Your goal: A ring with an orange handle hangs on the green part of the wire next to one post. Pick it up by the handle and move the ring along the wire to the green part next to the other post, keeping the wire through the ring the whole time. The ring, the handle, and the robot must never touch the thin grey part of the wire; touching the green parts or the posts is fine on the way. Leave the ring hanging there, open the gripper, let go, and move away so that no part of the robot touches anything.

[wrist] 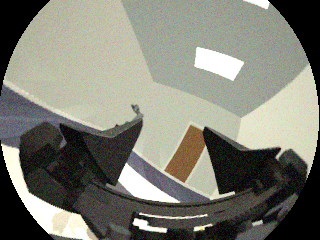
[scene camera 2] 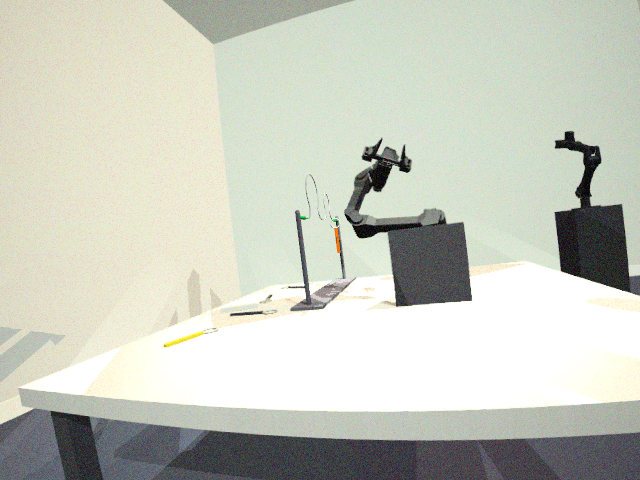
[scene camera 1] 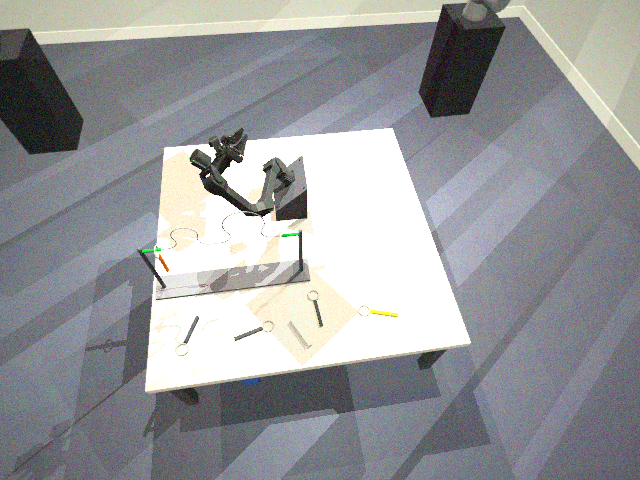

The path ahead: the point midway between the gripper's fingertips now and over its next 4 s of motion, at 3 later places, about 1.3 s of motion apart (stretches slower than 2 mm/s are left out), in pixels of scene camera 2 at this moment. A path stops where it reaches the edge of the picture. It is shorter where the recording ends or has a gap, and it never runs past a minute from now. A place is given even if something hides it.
My gripper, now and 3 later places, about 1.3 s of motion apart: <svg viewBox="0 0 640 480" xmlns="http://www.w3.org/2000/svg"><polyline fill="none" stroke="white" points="393,141 404,133 364,118 325,174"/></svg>
